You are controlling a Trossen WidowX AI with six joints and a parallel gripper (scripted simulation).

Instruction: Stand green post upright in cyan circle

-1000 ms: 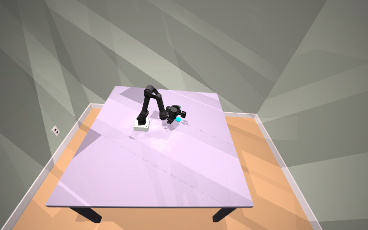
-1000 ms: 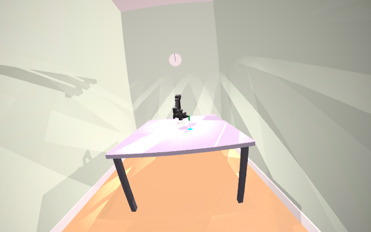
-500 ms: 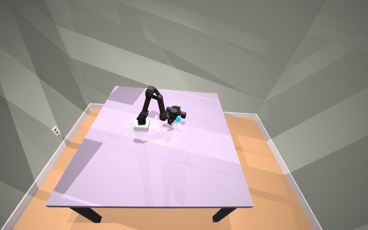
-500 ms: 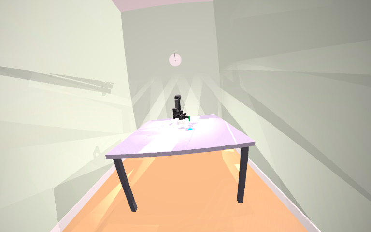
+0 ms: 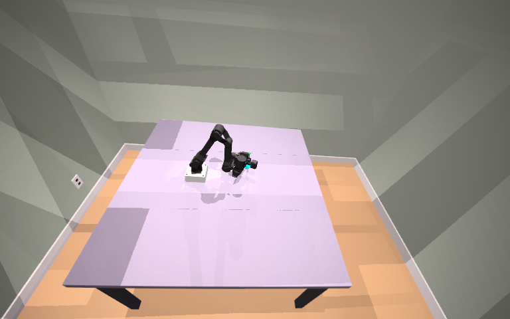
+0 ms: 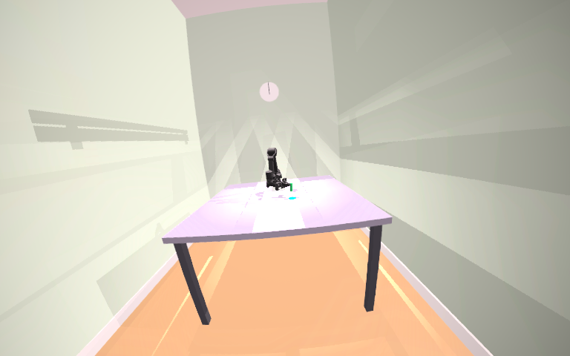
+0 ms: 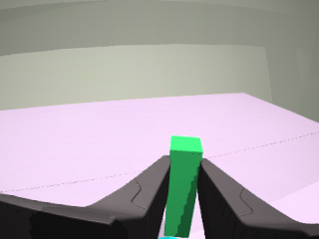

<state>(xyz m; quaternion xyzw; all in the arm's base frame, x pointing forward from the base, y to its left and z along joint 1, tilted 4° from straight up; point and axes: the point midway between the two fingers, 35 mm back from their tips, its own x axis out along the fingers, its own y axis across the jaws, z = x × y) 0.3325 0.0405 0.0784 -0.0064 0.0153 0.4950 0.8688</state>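
The cyan circle is 11 cm below my gripper tip. From my gripper tip the other things lie so: green post: 2 cm below.
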